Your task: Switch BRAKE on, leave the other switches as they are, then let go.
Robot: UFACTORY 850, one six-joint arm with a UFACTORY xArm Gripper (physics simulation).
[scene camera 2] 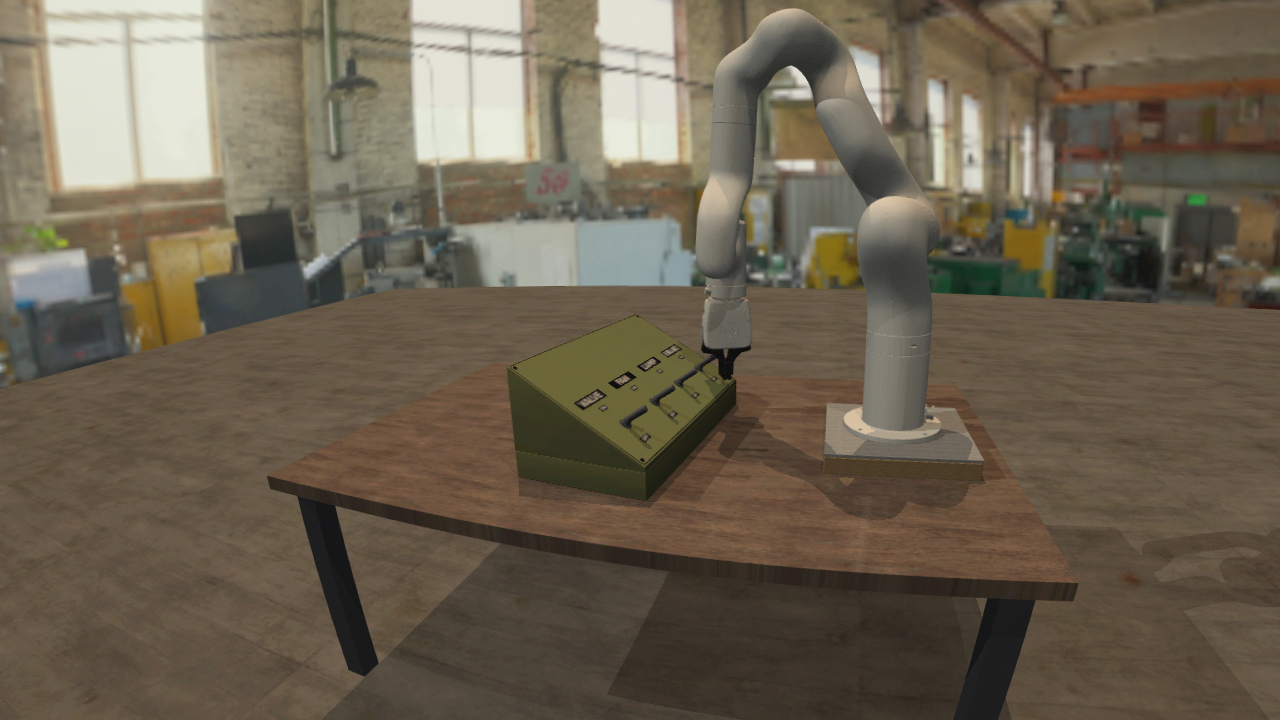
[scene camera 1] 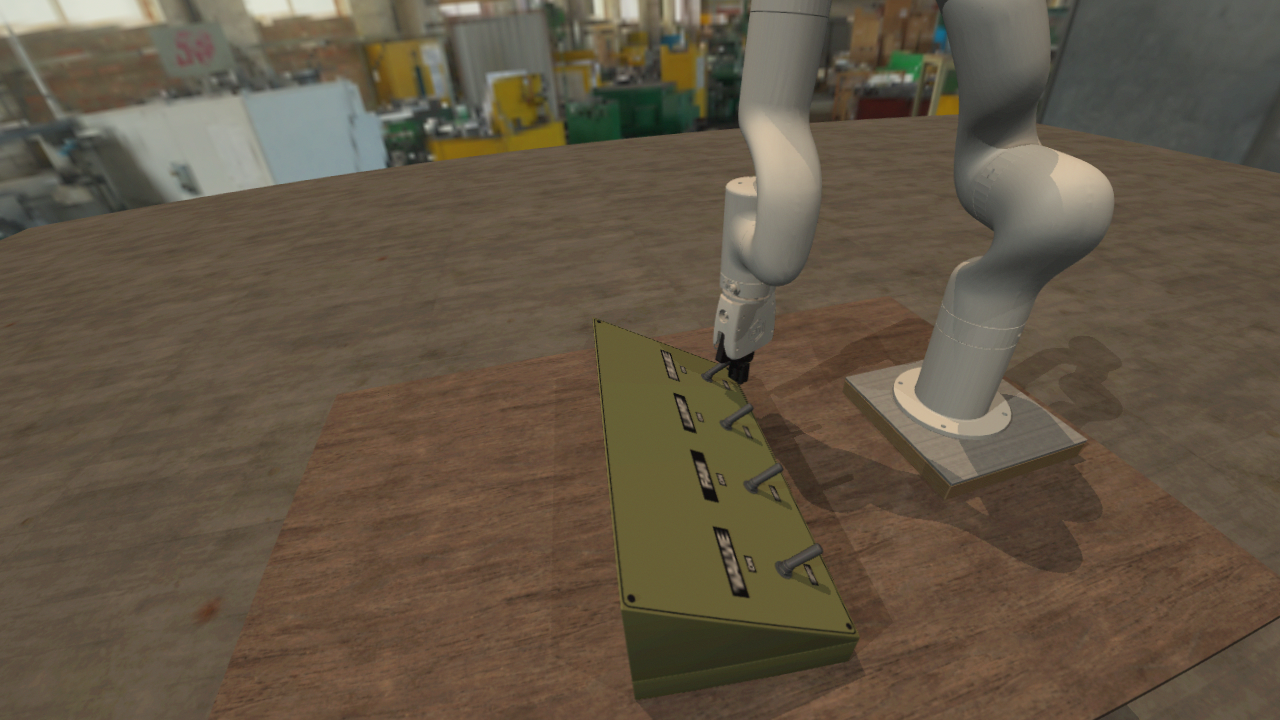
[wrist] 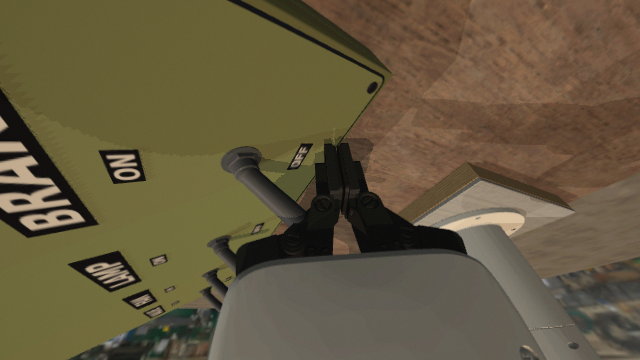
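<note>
The BRAKE switch (scene camera 1: pixel 714 371) (wrist: pixel 267 192) is a dark grey lever at the far end of the sloped green panel (scene camera 1: pixel 644 519) (scene camera 2: pixel 572 358) (wrist: pixel 200 75). It leans to the OFF side, away from its ON label (wrist: pixel 123 167). My gripper (scene camera 1: pixel 738 377) (scene camera 2: pixel 726 374) (wrist: pixel 334 158) is shut and empty, its tips low by the panel's lower edge on the OFF side of that lever. In the wrist view the lever's tip meets the outline of the left finger linkage; I cannot tell whether they touch.
The LAMP lever (scene camera 1: pixel 738 416), FAN lever (scene camera 1: pixel 764 477) and VALVE lever (scene camera 1: pixel 799 560) (scene camera 2: pixel 633 417) stand in a row toward the near end, all leaning to OFF. The arm's base plate (scene camera 1: pixel 1029 456) (scene camera 2: pixel 904 467) stands on the wooden table (scene camera 1: pixel 429 537) (scene camera 2: pixel 402 456), right of the panel.
</note>
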